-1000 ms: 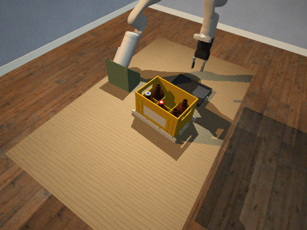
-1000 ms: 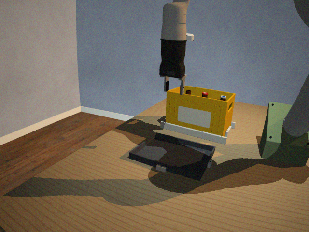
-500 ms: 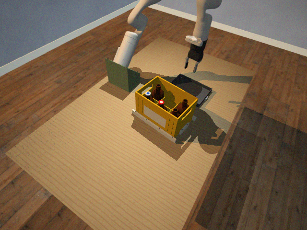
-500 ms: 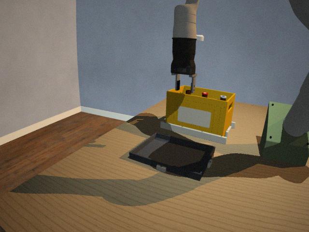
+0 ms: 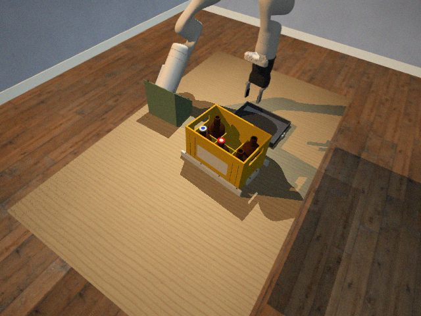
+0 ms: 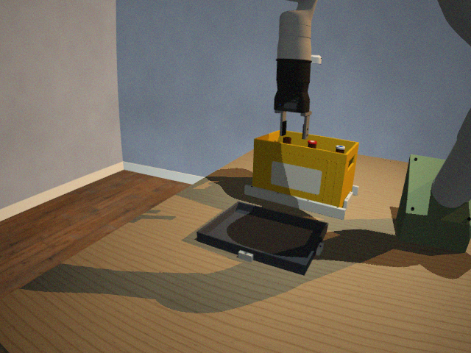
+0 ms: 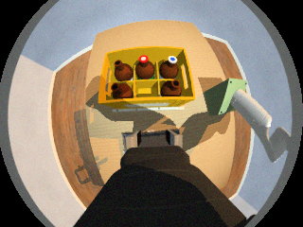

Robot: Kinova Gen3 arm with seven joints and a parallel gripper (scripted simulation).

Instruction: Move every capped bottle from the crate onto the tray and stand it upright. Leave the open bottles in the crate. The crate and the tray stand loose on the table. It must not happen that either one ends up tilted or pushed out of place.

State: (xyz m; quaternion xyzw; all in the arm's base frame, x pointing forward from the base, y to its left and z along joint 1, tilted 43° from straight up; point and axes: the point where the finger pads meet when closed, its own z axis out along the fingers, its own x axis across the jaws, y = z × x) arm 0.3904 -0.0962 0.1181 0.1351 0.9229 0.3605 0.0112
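Right now the white-label bottle is 12 cm behind my hand, 19 cm to the right of it and 15 cm below it. Round my hand: yellow crate 3 cm behind, 17 cm to the right, 15 cm below; dark tray 3 cm ahead, 11 cm to the left, 22 cm below.
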